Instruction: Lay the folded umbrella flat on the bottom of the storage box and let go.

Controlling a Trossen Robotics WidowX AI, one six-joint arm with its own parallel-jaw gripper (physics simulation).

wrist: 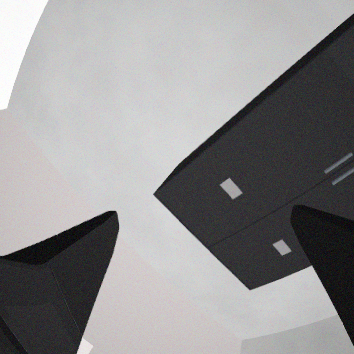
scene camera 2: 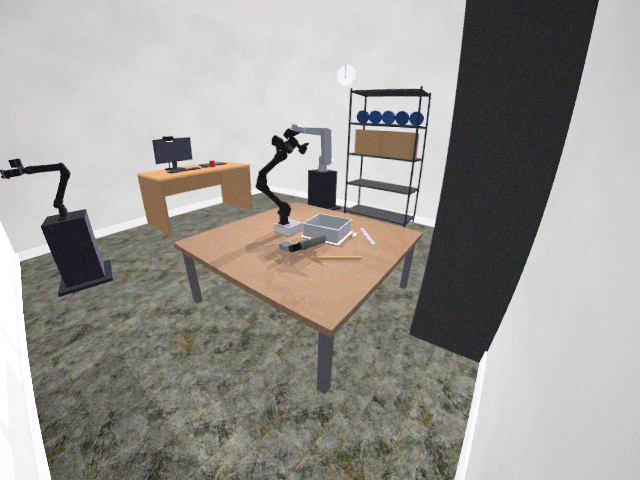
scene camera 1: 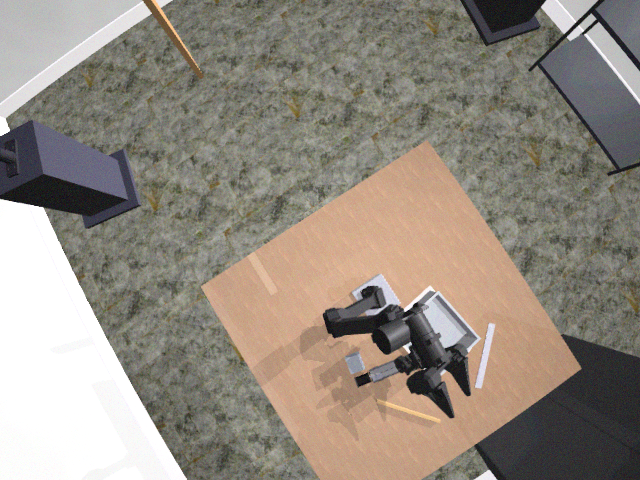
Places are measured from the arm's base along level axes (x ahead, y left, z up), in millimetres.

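Pixels of known places: gripper, fingertip midpoint: [wrist: 206, 217] [scene camera 2: 304, 138] [scene camera 1: 461, 406]; arm's base, origin of the base link: [scene camera 2: 284, 223] [scene camera 1: 369, 295].
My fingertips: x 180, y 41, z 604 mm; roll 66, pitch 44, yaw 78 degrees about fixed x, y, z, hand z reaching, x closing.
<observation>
Ahead of a thing's pixels: the offset from my fingertips to its top centre. Level surfaces: height alone.
The folded umbrella @(dz -602, dx +162, dy -97 mm) [scene camera 1: 383, 372] [scene camera 2: 312, 242], dark grey with a black end, lies on the table beside the storage box. The storage box @(dz -564, dx +75, dy +159 mm) [scene camera 1: 448, 326] [scene camera 2: 316, 231] is grey and open-topped; the arm covers part of it in scene camera 1. The visible part of its floor is bare. My gripper [scene camera 1: 461, 405] [scene camera 2: 306, 148] [wrist: 206, 217] is open and empty, raised high above the table and pointing away from the umbrella. In the wrist view the umbrella and the box do not show.
A yellow stick @(dz -649, dx +381, dy -64 mm) [scene camera 1: 408, 411] [scene camera 2: 339, 257], a white strip @(dz -659, dx +282, dy +356 mm) [scene camera 1: 485, 356] [scene camera 2: 367, 236] and a small grey-blue block @(dz -625, dx +85, dy -209 mm) [scene camera 1: 354, 362] [scene camera 2: 285, 245] lie on the table @(dz -661 mm) [scene camera 1: 392, 206] [scene camera 2: 330, 304]. A tall black cabinet [scene camera 1: 568, 413] [scene camera 2: 501, 155] [wrist: 265, 150] stands beyond the table edge.
</observation>
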